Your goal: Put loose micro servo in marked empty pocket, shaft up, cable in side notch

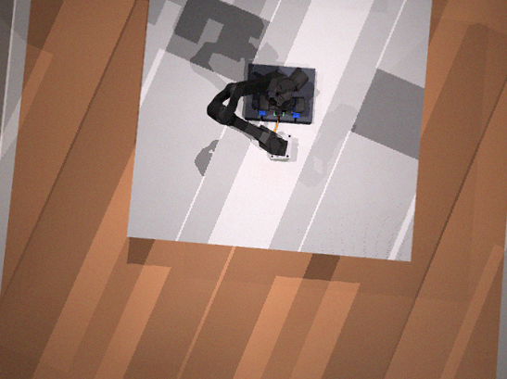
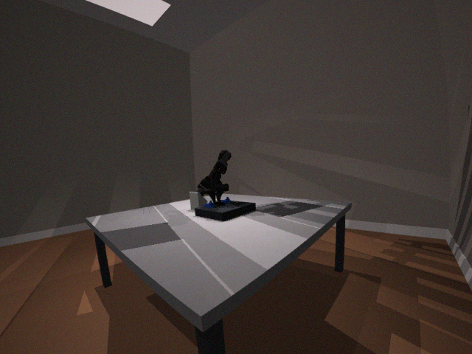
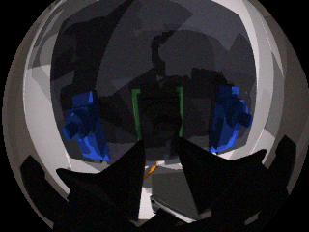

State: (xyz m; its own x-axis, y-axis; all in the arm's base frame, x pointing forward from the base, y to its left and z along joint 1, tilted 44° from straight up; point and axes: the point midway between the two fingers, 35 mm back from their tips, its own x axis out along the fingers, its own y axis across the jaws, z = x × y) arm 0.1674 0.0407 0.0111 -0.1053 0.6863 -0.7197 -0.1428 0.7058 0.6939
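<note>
Now: gripper tip 120 mm short of the deck, 20 mm to the right of it and 30 mm above it.
</note>
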